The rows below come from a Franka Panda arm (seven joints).
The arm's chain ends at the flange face. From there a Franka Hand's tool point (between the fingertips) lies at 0.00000 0.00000 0.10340 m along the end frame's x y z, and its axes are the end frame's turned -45 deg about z.
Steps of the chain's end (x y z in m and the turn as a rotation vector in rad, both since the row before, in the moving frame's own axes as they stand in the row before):
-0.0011 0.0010 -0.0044 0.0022 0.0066 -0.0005
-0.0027 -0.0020 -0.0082 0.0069 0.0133 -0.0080
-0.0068 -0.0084 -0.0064 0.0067 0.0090 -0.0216
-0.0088 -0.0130 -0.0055 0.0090 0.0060 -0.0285
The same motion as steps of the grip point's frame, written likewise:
-0.0008 0.0003 -0.0044 -0.0031 0.0062 -0.0005
0.0010 -0.0029 -0.0082 -0.0045 0.0143 -0.0080
0.0023 -0.0106 -0.0064 -0.0016 0.0111 -0.0216
0.0041 -0.0156 -0.0055 0.0021 0.0106 -0.0285

